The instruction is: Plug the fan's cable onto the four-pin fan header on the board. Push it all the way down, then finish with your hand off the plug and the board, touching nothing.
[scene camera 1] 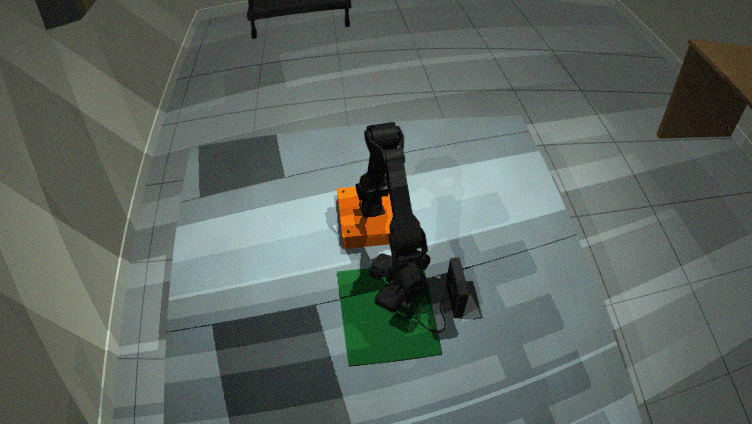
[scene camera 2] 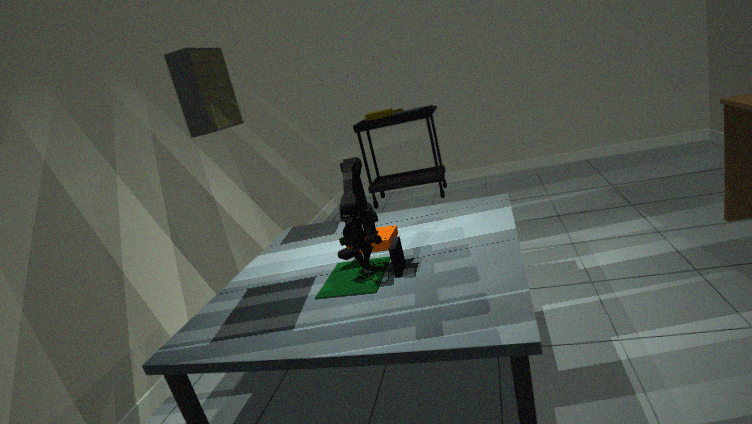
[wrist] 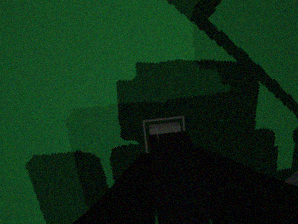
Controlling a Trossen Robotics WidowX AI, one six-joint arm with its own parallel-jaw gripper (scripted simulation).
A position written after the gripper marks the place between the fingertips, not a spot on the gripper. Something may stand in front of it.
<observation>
In view: the gripper (scene camera 1: pixel 402 296), a green board (scene camera 1: pixel 374 335) and a black fan (scene camera 1: pixel 458 293).
The gripper shows as well in scene camera 2 (scene camera 2: pixel 365 265) and in the wrist view (wrist: pixel 171 160). The green board also shows in scene camera 2 (scene camera 2: pixel 347 278) and in the wrist view (wrist: pixel 83 83).
</observation>
